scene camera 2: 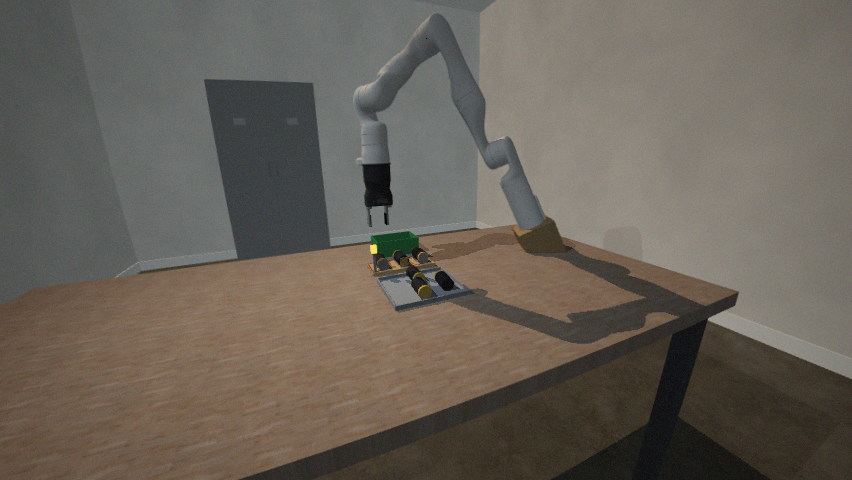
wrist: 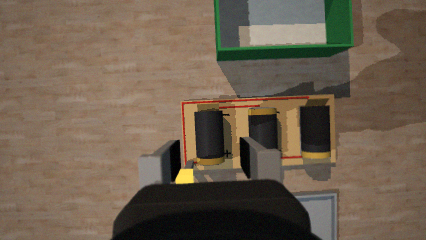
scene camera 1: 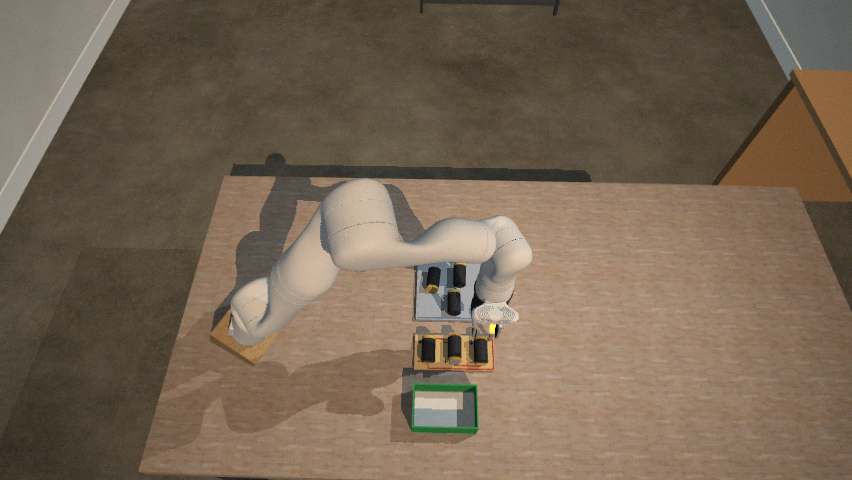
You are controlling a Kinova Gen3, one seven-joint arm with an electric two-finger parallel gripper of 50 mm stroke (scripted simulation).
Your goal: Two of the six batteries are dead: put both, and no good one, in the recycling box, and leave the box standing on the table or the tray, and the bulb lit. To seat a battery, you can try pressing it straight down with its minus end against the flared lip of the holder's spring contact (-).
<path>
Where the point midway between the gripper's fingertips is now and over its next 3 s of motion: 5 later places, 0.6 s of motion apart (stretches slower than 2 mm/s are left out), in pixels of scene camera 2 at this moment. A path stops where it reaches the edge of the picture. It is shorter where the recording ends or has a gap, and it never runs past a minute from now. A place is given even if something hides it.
My gripper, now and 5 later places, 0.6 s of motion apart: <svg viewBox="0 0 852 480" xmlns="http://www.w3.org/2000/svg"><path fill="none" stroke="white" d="M378 225L378 227L379 246L379 254L380 262L380 263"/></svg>
</path>
